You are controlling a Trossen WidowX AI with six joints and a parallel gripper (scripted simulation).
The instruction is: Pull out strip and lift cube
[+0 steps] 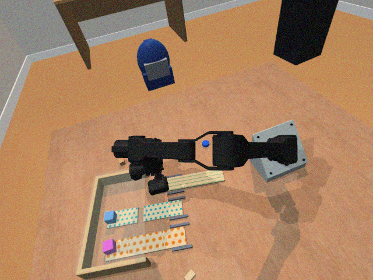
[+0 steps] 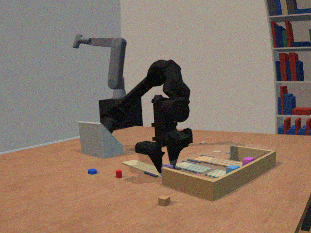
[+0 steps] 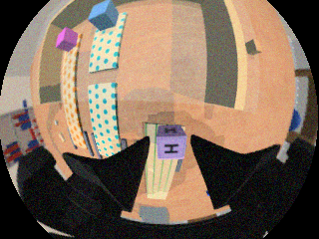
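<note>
My gripper tip is 13 cm past the red cylinder, 7 cm to the left of it and 1 cm above it. From my gripper tip the other things lie so: small tan cube: 18 cm to the right, 11 cm ahead, 1 cm below; blue disc: 24 cm behind, 9 cm to the right, 1 cm below.
</note>
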